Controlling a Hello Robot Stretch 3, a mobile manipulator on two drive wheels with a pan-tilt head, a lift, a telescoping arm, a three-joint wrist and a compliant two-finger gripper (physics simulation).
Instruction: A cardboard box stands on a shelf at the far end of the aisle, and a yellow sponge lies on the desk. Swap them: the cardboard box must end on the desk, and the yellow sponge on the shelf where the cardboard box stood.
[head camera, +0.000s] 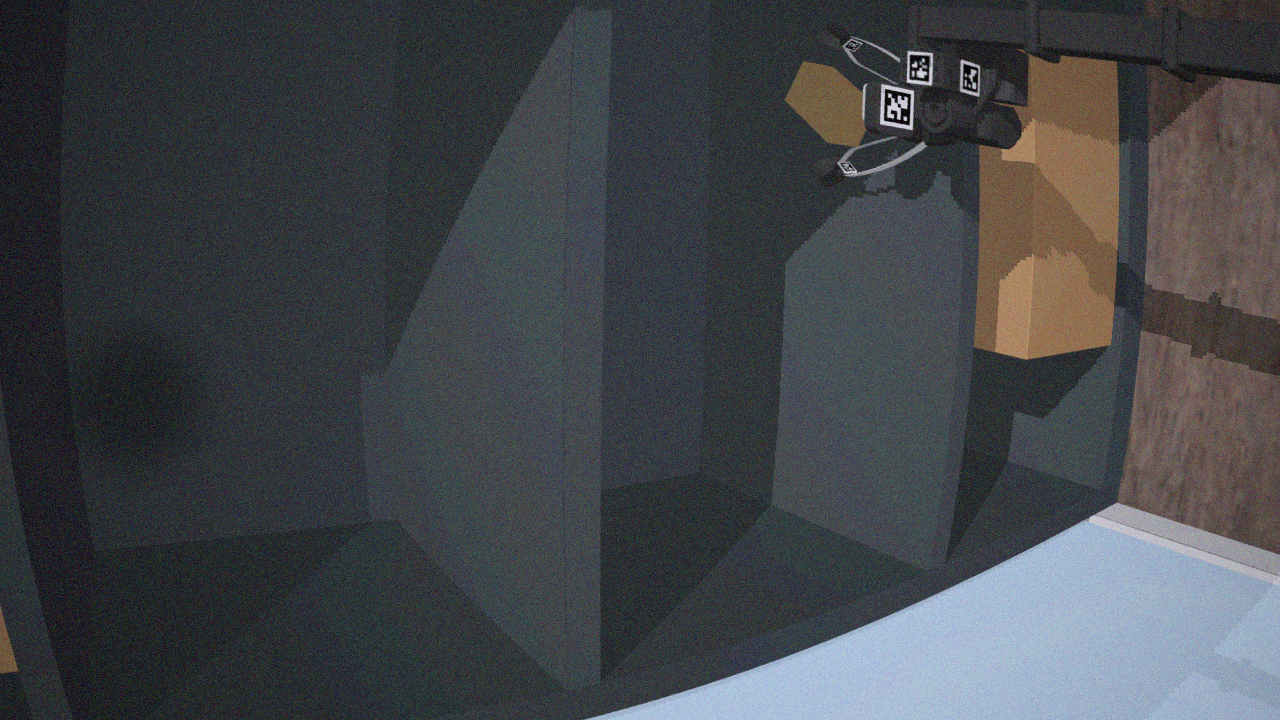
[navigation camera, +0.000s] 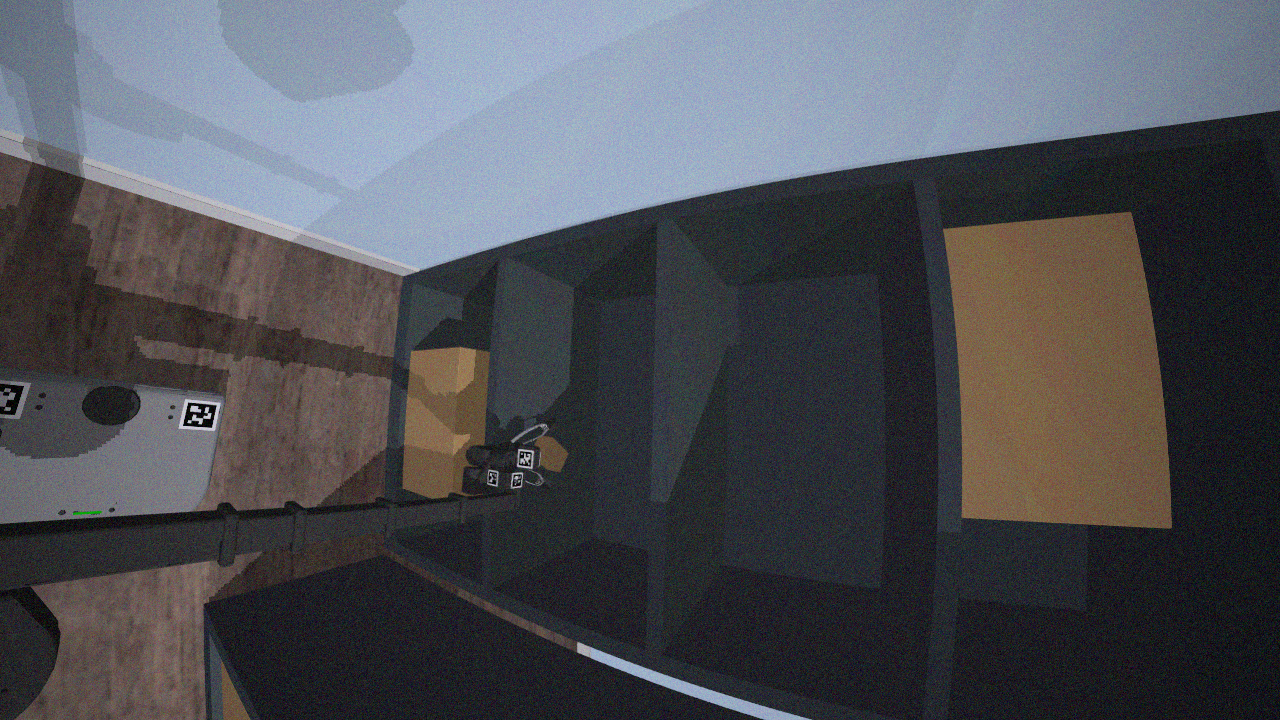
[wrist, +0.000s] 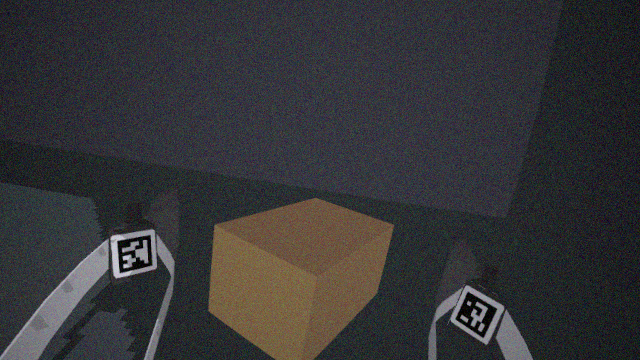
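Seen in the pictures: gripper, fingertip midpoint: (head camera: 818, 101) (navigation camera: 554, 454); robot's base, origin of the base link: (navigation camera: 113, 403).
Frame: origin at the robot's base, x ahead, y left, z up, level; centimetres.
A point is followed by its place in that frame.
The small cardboard box (head camera: 810, 98) @[z 58.4, x -2.4, y -82.5 cm] (navigation camera: 555, 454) @[z 58.3, x -2.1, y -81.2 cm] (wrist: 265, 290) stands on a shelf (head camera: 859, 358) @[z 53.4, x 27.0, y -75.9 cm] (navigation camera: 528, 340) @[z 53.4, x 28.0, y -70.8 cm] of the dark shelf unit. My gripper (head camera: 830, 104) @[z 57.2, x -2.1, y -82.2 cm] (navigation camera: 546, 452) @[z 57.2, x -2.1, y -82.2 cm] (wrist: 312, 239) @[z 57.2, x -2.1, y -82.2 cm] is open and reaches into that compartment. In the wrist view the box lies between the two spread fingers, with a gap on either side; neither finger appears to touch it. One vertical edge of the box faces the wrist camera, and its lower end is cut off by the frame. The yellow sponge does not show, and I cannot make out the desk.
A large cardboard box (head camera: 1056, 304) @[z 27.5, x 18.5, y -63.4 cm] (navigation camera: 443, 385) @[z 28.0, x 14.3, y -63.8 cm] fills much of the neighbouring compartment, beside my wrist and arm (head camera: 1109, 40) @[z 68.7, x -10.0, y -36.4 cm] (navigation camera: 304, 528) @[z 69.7, x -10.1, y -18.8 cm]. Another large box (navigation camera: 1056, 376) @[z 158.6, x 15.7, y -63.7 cm] stands farther along the unit. A dark cabinet (navigation camera: 358, 644) @[z 41.8, x -44.7, y -40.3 cm] is close by the arm in the navigation view.
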